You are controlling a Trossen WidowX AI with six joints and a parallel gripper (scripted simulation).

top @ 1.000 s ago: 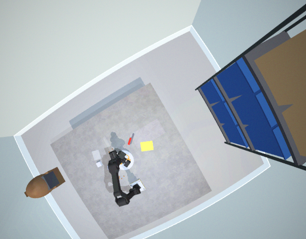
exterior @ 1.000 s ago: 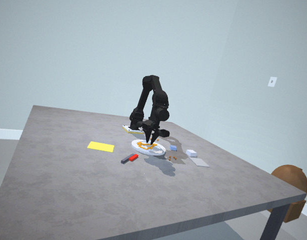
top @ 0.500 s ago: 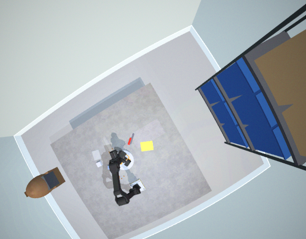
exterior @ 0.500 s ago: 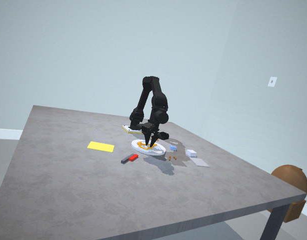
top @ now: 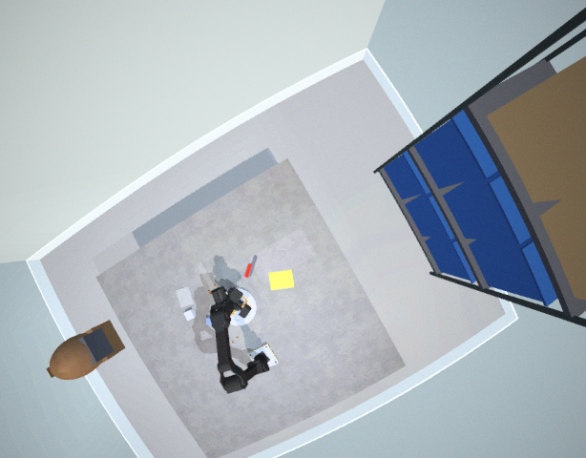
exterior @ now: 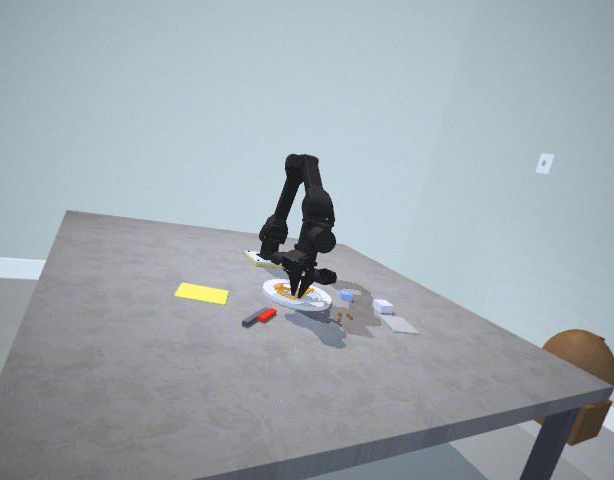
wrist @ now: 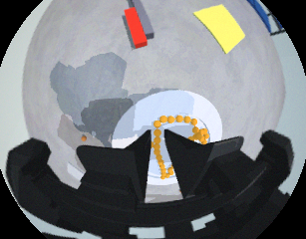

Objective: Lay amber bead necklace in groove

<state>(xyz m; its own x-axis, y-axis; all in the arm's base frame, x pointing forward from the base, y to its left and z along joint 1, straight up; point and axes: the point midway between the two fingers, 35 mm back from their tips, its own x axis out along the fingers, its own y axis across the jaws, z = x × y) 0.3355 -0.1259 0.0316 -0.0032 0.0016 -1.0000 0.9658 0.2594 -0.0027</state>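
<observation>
The round white bead board lies 4 cm to the left of my gripper tip, 4 cm behind it and 1 cm below it. From my gripper tip the other things lie so: yellow sheet: 23 cm to the right, 8 cm behind, 1 cm below; then blue block: 21 cm to the left, 1 cm below; then grey tool: 15 cm to the right, 7 cm ahead, 1 cm below.
</observation>
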